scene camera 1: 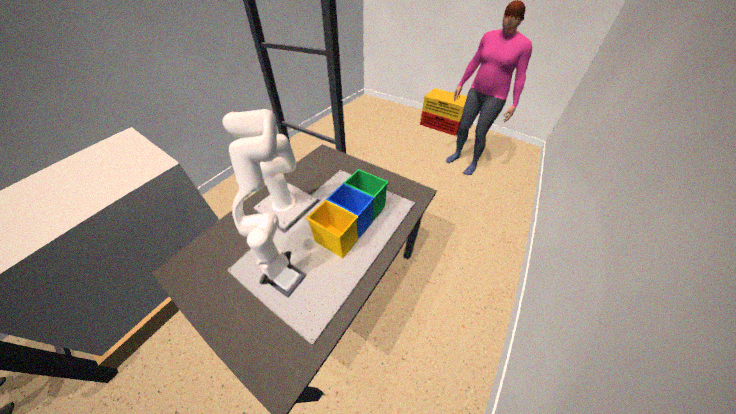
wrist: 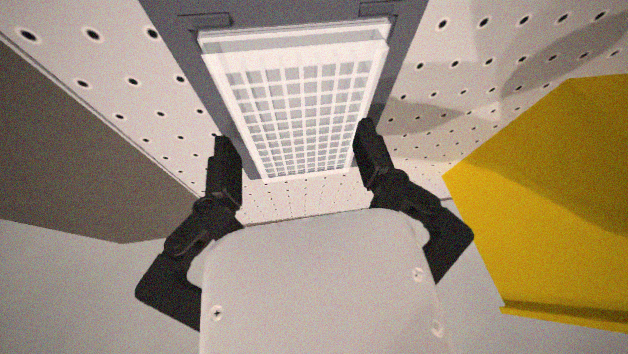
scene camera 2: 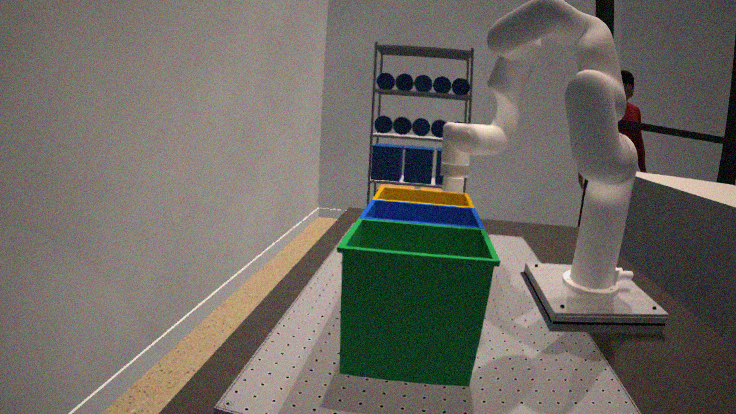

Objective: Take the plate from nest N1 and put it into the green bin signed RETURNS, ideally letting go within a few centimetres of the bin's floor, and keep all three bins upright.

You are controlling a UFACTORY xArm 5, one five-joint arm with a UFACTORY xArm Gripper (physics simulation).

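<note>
The white gridded plate (scene camera 1: 289, 279) (wrist: 305, 110) lies flat in the dark grey nest (scene camera 1: 288, 294) (wrist: 295, 10); no N1 label is legible. My gripper (wrist: 296, 139) is open and empty, its black fingers on either side of the plate's near part in the wrist view; whether they touch it, I cannot tell. The green bin (scene camera 1: 380, 202) (scene camera 2: 411, 319) stands upright at the far end of the row in scene camera 1; no RETURNS sign is legible. The blue bin (scene camera 1: 365, 219) (scene camera 2: 422, 213) and the yellow bin (scene camera 1: 334, 237) (scene camera 2: 422, 196) (wrist: 550, 200) stand upright beside it.
The bins stand close together on a perforated light board (scene camera 1: 319, 308) on the brown table (scene camera 1: 231, 339). The yellow bin is nearest to the nest. The arm's base plate (scene camera 2: 607, 308) is beside the bin row. A person (scene camera 1: 501, 61) stands beyond the table.
</note>
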